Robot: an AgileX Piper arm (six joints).
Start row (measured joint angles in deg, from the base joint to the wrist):
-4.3, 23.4, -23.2, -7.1, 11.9, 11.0
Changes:
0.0, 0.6, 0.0, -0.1, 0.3, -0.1
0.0, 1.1, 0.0, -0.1, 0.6, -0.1
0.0, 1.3, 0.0, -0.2, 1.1, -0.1
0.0, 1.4, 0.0, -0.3, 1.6, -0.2
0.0, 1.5, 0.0, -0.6, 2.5, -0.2
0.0, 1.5, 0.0, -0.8, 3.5, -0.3
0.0, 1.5, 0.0, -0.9, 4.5, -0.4
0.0, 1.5, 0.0, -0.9, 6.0, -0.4
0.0, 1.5, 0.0, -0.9, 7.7, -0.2
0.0, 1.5, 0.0, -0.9, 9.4, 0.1
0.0, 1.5, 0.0, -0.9, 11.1, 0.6
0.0, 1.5, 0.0, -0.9, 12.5, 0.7
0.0, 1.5, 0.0, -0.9, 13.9, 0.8
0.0, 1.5, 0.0, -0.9, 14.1, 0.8
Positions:
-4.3, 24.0, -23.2, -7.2, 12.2, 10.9
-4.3, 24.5, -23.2, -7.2, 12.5, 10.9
-4.3, 24.7, -23.2, -7.3, 13.0, 10.9
-4.3, 24.8, -23.2, -7.4, 13.5, 10.8
-4.3, 24.9, -23.2, -7.7, 14.4, 10.8
-4.3, 24.9, -23.2, -7.9, 15.4, 10.7
-4.3, 24.9, -23.2, -8.0, 16.4, 10.6
-4.3, 24.9, -23.2, -8.0, 17.9, 10.6
-4.3, 24.9, -23.2, -8.0, 19.6, 10.8
-4.3, 24.9, -23.2, -8.0, 21.3, 11.1
-4.3, 24.9, -23.2, -8.0, 23.0, 11.6
-4.3, 24.9, -23.2, -8.0, 24.4, 11.7
-4.3, 24.9, -23.2, -8.0, 25.8, 11.8
-4.3, 24.9, -23.2, -8.0, 26.0, 11.8

